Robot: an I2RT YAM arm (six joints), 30 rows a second.
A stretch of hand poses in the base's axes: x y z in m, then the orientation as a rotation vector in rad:
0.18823, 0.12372, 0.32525, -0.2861, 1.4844, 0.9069
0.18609, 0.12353, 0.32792, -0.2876, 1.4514, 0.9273
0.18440, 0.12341, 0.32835, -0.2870, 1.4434, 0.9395
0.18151, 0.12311, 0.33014, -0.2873, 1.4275, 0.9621
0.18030, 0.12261, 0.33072, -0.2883, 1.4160, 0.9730
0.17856, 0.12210, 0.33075, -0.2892, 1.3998, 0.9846
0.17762, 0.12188, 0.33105, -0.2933, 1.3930, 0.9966
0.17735, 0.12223, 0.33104, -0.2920, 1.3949, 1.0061
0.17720, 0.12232, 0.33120, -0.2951, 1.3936, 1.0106
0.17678, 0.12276, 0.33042, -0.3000, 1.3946, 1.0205
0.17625, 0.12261, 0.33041, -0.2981, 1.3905, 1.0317
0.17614, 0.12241, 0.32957, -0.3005, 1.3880, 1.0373
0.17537, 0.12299, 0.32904, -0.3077, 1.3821, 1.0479
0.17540, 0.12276, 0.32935, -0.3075, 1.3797, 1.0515
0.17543, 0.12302, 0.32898, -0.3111, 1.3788, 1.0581
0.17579, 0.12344, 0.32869, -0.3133, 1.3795, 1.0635
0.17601, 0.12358, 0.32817, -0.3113, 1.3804, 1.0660
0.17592, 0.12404, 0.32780, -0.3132, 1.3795, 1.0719
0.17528, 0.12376, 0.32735, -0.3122, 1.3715, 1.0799
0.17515, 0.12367, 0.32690, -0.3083, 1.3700, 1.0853
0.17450, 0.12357, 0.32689, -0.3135, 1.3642, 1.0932
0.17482, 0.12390, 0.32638, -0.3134, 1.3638, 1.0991
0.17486, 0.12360, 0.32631, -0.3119, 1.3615, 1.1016
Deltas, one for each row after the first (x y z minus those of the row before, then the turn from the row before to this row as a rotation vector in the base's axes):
-0.00214, -0.00019, 0.00267, 0.0235, -0.0229, 0.0121
-0.00169, -0.00012, 0.00043, 0.0100, -0.0030, 0.0074
-0.00289, -0.00030, 0.00179, 0.0182, -0.0068, 0.0145
-0.00121, -0.00050, 0.00058, 0.0099, -0.0068, 0.0072
-0.00174, -0.00051, 0.00003, 0.0124, -0.0105, 0.0073
-0.00094, -0.00022, 0.00030, 0.0066, -0.0034, 0.0103
-0.00027, 0.00035, -0.00001, 0.0046, 0.0050, 0.0062
-0.00015, 0.00009, 0.00016, 0.0010, -0.0007, 0.0049
-0.00042, 0.00044, -0.00078, 0.0016, 0.0024, 0.0100
-0.00053, -0.00015, -0.00001, 0.0084, 0.0008, 0.0065
-0.00011, -0.00020, -0.00084, 0.0025, -0.0011, 0.0051
-0.00077, 0.00058, -0.00053, 0.0038, -0.0039, 0.0112
0.00003, -0.00023, 0.00031, 0.0030, -0.0008, 0.0022
0.00003, 0.00026, -0.00037, 0.0015, 0.0002, 0.0067
0.00036, 0.00042, -0.00029, 0.0010, 0.0016, 0.0052
0.00022, 0.00014, -0.00052, 0.0019, 0.0023, 0.0007
-0.00009, 0.00046, -0.00037, 0.0022, 0.0005, 0.0052
-0.00064, -0.00028, -0.00045, 0.0082, -0.0036, 0.0044
-0.00013, -0.00009, -0.00045, 0.0055, 0.0019, 0.0015
-0.00065, -0.00010, -0.00001, 0.0036, -0.0040, 0.0081
0.00032, 0.00033, -0.00051, 0.0030, 0.0017, 0.0042
0.00004, -0.00030, -0.00007, 0.0031, -0.0005, 0.0007

